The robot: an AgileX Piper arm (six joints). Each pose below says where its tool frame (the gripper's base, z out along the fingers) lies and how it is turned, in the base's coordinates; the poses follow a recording.
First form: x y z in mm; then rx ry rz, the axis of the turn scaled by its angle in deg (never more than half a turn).
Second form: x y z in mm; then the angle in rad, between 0 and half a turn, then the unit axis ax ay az. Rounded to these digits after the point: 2 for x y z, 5 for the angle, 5 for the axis.
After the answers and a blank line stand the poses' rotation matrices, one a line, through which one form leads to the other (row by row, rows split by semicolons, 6 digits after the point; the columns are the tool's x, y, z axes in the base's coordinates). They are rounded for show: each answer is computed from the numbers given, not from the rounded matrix.
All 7 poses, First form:
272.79 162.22 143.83 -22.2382 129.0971 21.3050
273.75 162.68 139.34 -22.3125 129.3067 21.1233
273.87 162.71 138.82 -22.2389 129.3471 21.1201
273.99 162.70 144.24 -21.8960 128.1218 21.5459
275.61 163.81 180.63 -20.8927 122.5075 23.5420
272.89 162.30 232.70 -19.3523 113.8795 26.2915
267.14 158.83 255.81 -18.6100 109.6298 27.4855
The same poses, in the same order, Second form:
272.79 162.22 143.83 2.31639 -0.16756 0.97271 0.16053
273.75 162.68 139.34 2.31966 -0.16788 0.97291 0.15893
273.87 162.71 138.82 2.32013 -0.16729 0.97302 0.15888
273.99 162.70 144.24 2.29952 -0.16619 0.97244 0.16353
275.61 163.81 180.63 2.20760 -0.16518 0.96854 0.18612
272.89 162.30 232.70 2.06763 -0.16336 0.96128 0.22193
267.14 158.83 255.81 1.99918 -0.16247 0.95709 0.23995

-0.631289 -0.391491 0.669484; -0.155619 0.909627 0.385177; -0.759774 0.138974 -0.635161
-0.633438 -0.390944 0.667772; -0.158120 0.910171 0.382866; -0.757466 0.136934 -0.638353
-0.634098 -0.389979 0.667710; -0.157336 0.910514 0.382374; -0.757077 0.137407 -0.638713
-0.619910 -0.391227 0.680186; -0.147230 0.909437 0.388905; -0.770737 0.140943 -0.621369
-0.551125 -0.404754 0.729682; -0.105469 0.901252 0.420263; -0.827730 0.154659 -0.539392
-0.437239 -0.426980 0.791524; -0.036780 0.887865 0.458632; -0.898593 0.171419 -0.403913
-0.378041 -0.438364 0.815427; -0.001821 0.881142 0.472848; -0.925787 0.177271 -0.333906

